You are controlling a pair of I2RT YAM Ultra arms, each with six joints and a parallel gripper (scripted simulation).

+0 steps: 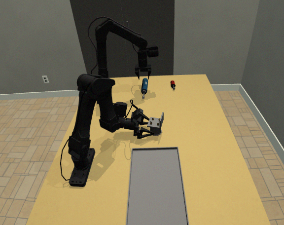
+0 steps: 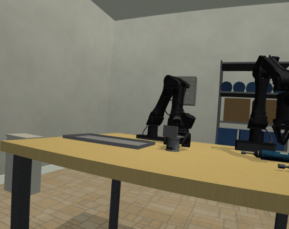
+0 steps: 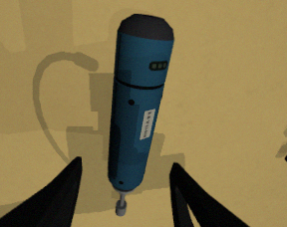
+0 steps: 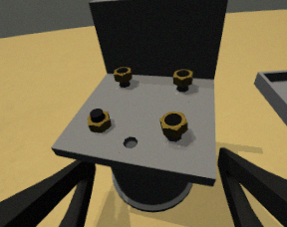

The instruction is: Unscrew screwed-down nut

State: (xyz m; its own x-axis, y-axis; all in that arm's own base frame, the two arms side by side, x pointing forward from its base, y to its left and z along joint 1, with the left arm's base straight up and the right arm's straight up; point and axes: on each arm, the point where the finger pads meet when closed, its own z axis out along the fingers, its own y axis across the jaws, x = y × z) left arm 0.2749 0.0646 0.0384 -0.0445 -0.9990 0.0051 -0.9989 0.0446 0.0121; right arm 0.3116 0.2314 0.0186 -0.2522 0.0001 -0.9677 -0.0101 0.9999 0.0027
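Right now the joint module is 20 mm ahead of my right hand. Round my right hand: bracket 20 mm ahead, 40 mm above; grey tray 10 mm ahead, 330 mm to the right, 20 mm below; socket 50 mm behind, 310 mm to the left, 10 mm below.
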